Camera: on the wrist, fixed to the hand. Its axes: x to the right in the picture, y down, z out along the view.
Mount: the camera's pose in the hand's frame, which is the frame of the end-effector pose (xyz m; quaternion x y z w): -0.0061 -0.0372 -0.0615 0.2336 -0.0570 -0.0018 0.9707
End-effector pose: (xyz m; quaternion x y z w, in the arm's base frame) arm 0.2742 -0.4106 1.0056 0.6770 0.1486 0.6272 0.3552
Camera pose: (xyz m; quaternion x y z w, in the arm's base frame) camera 0.2235 -0.3703 0.9738 0.7756 0.2717 0.5349 0.1962
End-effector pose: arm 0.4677 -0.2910 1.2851 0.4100 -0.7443 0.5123 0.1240
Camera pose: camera 0.4845 -0.2401 1.3333 -0.4575 0.6092 -0.6476 0.0169
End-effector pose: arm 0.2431 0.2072 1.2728 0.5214 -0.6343 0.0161 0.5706
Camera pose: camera 0.3107 0.2320 1.2683 0.6414 -0.6435 0.1330 0.3959
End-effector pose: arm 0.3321 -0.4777 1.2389 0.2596 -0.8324 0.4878 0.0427
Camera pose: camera 0.3438 -0.4385 1.2983 -0.2913 0.6960 -0.6530 0.0658
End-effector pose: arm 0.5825 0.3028 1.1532 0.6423 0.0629 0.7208 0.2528
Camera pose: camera 0.5344 0.3466 1.1220 0.7235 0.2162 0.6479 0.1002
